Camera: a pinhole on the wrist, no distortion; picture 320 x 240 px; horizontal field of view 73.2 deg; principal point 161.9 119.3 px. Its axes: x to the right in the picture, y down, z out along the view. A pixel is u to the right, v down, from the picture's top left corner.
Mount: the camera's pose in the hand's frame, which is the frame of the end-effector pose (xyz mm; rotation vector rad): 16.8 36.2 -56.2 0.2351 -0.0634 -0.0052
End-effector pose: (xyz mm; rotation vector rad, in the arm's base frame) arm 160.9 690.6 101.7 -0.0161 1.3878 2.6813
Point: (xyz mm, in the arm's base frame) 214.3 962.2 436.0
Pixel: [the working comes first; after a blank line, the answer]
In the camera's frame: -35.0 182.6 446.1

145 207
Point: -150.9 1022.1 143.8
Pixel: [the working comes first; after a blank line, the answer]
In the camera's frame: 346.4 -74.3 341.7

outside the picture
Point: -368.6 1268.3 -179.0
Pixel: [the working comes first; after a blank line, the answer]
In the camera's frame: 613.5 -442.1 416.4

outside the picture
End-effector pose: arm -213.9 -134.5 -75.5 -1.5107 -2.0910 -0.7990
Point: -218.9 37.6 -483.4
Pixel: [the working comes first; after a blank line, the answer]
In the camera's frame: -127.7 32.2 488.2

106 134
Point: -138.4 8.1 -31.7
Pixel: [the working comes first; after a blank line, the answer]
In the camera's frame: 94.1 103.5 91.8

outside the picture
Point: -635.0 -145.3 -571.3
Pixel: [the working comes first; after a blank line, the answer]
In the camera's frame: -181.3 -423.8 547.2

outside the picture
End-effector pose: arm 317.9 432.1 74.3 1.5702 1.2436 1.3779
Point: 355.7 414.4 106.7
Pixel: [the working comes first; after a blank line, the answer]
In the camera's frame: -19.3 26.9 82.7

112 190
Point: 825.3 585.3 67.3
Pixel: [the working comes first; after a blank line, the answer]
In the camera's frame: 148.9 150.1 538.6

221 179
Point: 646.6 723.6 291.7
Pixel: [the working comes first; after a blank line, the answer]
In the camera's frame: 339.4 228.0 295.6

outside the picture
